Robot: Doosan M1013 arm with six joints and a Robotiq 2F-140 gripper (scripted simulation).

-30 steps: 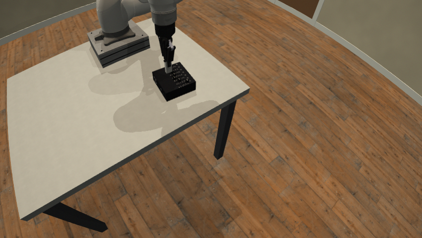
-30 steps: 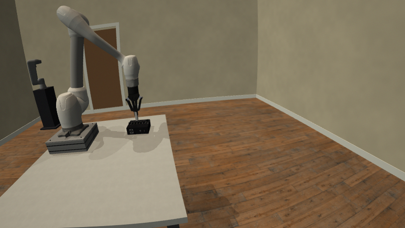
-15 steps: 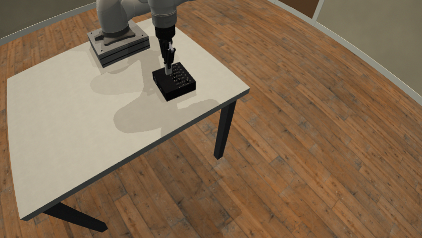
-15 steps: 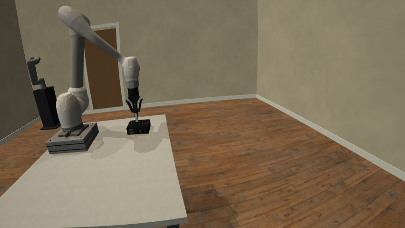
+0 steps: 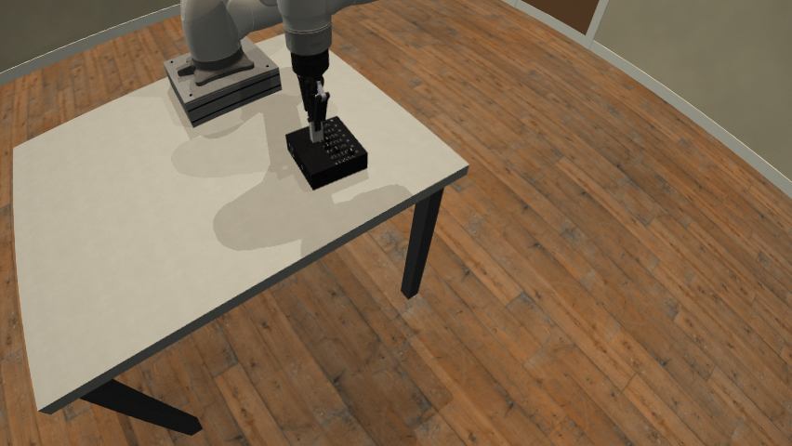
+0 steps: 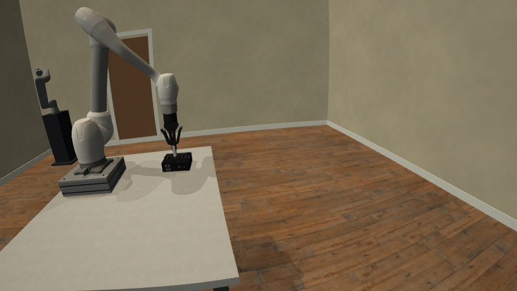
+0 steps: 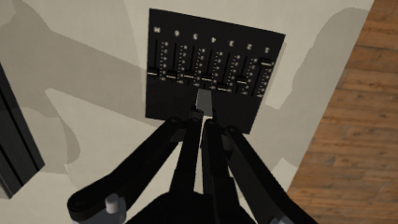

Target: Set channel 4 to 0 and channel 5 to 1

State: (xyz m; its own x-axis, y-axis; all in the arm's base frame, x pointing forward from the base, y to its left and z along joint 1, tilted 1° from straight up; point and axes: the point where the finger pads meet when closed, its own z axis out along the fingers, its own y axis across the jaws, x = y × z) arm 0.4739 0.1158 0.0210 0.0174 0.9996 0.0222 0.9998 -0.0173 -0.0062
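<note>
Now: the channel 4 fader cap 2 cm to the left of my hand and 4 cm below it. Round my hand: channel 5 fader cap: 2 cm behind, 2 cm to the left, 4 cm below; channel 2 fader cap: 4 cm ahead, 3 cm to the left, 4 cm below; channel 3 fader cap: 2 cm ahead, 2 cm to the left, 4 cm below.
</note>
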